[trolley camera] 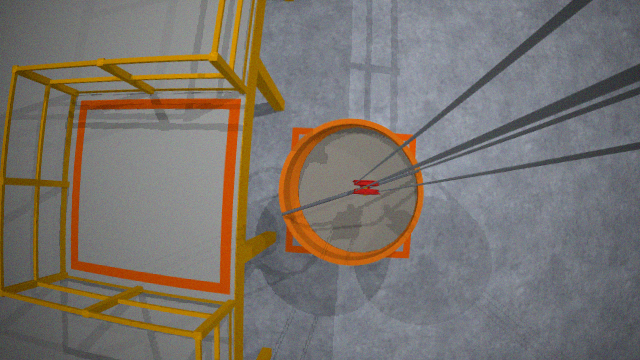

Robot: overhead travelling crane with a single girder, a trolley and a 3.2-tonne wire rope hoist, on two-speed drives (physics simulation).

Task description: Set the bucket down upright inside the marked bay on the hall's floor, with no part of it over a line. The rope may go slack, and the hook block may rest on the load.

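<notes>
The round orange bucket (290, 190) hangs upright on the hook, seen from above, with a grey-brown inside. Round shadows lie apart from it on the floor. The marked bay (296, 137) is an orange square outline under it; its four corners show around the bucket, which hides the middle of each side. In this view the rim reaches a little past the lines on all sides. The red hook block, my gripper (366, 187), is over the bucket, right of its middle, and carries it by a thin grey bail that runs to the rim's lower left. The hook itself is too small to see clearly.
A yellow railing (242, 200) stands close left of the bucket, with braces reaching towards it. Behind it is a platform with a larger orange rectangle (225, 200), bordered by yellow frames above, below and left. Dark ropes (480, 137) run from the block to the right.
</notes>
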